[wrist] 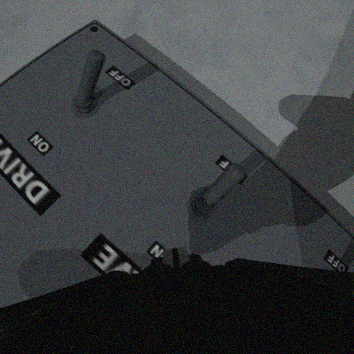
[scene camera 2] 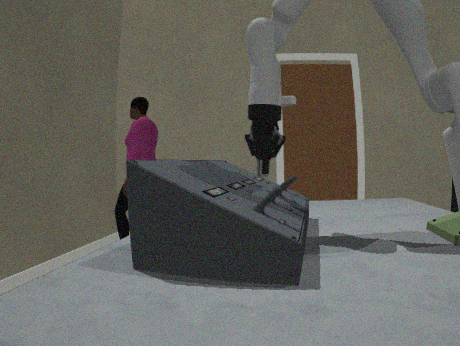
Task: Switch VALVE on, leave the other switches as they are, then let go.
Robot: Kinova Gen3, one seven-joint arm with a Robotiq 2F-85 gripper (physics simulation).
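Places are measured from the arm's base along level axes (x back, y right, z up), in centimetres.
Pixels of known places: gripper, fingertip midpoint: (wrist: 175,264) (scene camera 2: 262,176).
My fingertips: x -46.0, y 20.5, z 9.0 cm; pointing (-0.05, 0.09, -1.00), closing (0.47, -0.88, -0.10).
Observation:
For each thing: its top centre in the pictures, then the offset to it from my fingertips. Level surfaces: height alone.
- VALVE lever at its top centre: (wrist: 221,190) dx +5.1, dy -0.7, dz -0.4 cm
- VALVE label at its top centre: (wrist: 134,287) dx -2.8, dy +1.8, dz -0.8 cm
- DRIVE lever at its top centre: (wrist: 78,70) dx +8.7, dy +10.7, dz -0.4 cm
- table at its surface level: dz -13.3 cm
The sloped grey console (scene camera 2: 215,240) (wrist: 125,150) bears toggle switches. In the wrist view the VALVE lever (wrist: 220,187) leans toward its partly covered OFF label (wrist: 223,162). The VALVE label (wrist: 107,254) and its ON label (wrist: 156,249) are partly hidden by the gripper. The DRIVE lever (wrist: 91,75) leans to its OFF side. My gripper (scene camera 2: 264,172) (wrist: 175,264) is shut and empty, pointing down over the console. In the wrist view its fingertips show beside the VALVE ON label, on the ON side of the lever. Whether they touch the panel I cannot tell.
Another OFF label (wrist: 335,261) shows at the right of the wrist view, its switch mostly hidden. A near lever (scene camera 2: 275,195) sticks up from the console. A green object (scene camera 2: 447,225) lies on the table (scene camera 2: 200,315) at the right. A person in pink (scene camera 2: 142,139) stands behind the console.

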